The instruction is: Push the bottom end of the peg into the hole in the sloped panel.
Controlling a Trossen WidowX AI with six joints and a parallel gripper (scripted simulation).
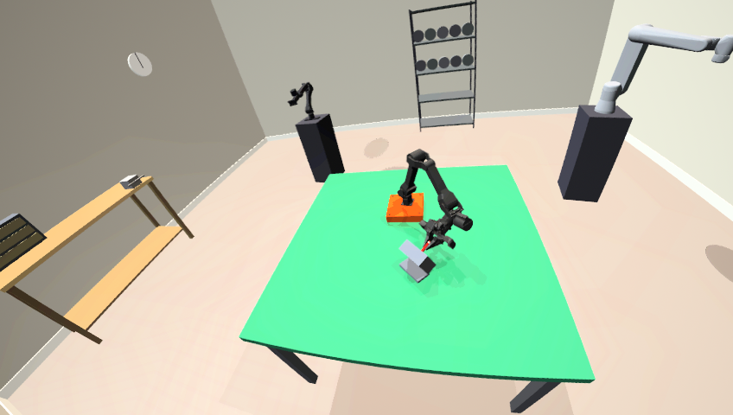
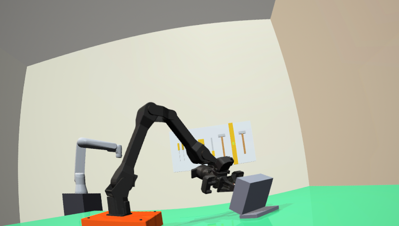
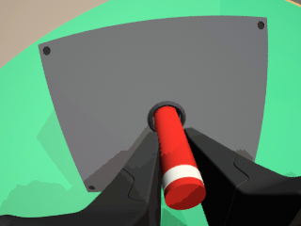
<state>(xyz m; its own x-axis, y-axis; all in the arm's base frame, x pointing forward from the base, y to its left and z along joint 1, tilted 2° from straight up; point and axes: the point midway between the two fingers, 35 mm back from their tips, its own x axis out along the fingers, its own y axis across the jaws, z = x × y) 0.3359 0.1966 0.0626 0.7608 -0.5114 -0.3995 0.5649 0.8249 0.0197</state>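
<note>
Now: gripper tip 10 mm past the red round peg, 10 mm to the right of it and 10 mm below it. Also, from my gripper tip: grey sloped panel (30 mm ahead, 20 mm to the right, 20 mm below).
</note>
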